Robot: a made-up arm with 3 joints.
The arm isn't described. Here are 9 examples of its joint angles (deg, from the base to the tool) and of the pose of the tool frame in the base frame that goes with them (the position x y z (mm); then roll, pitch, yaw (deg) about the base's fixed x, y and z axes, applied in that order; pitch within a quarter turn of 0, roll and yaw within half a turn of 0).
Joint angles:
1: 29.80 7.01 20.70
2: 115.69 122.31 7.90
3: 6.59 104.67 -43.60
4: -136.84 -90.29 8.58
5: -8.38 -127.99 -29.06
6: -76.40 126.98 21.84
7: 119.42 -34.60 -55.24
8: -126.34 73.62 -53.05
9: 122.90 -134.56 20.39
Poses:
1: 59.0 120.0 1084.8 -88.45 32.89 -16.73
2: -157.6 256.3 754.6 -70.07 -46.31 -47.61
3: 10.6 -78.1 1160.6 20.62 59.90 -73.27
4: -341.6 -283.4 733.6 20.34 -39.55 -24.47
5: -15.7 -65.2 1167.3 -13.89 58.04 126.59
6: -192.9 -374.3 939.5 -140.76 42.69 121.27
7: -185.2 241.9 649.4 176.37 13.17 -83.21
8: -334.0 -283.2 683.5 -165.66 15.47 14.33
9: -228.3 208.5 723.9 33.02 -6.69 -116.01
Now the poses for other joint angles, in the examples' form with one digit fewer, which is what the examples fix.
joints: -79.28 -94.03 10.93
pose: -187 -354 993 -36.5 -23.3 39.0
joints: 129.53 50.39 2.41
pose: -199 222 653 -143.6 -1.7 -11.3
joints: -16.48 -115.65 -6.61
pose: -24 -116 1163 -43.1 38.7 96.1
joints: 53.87 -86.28 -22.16
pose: -25 241 988 96.5 66.0 -132.9
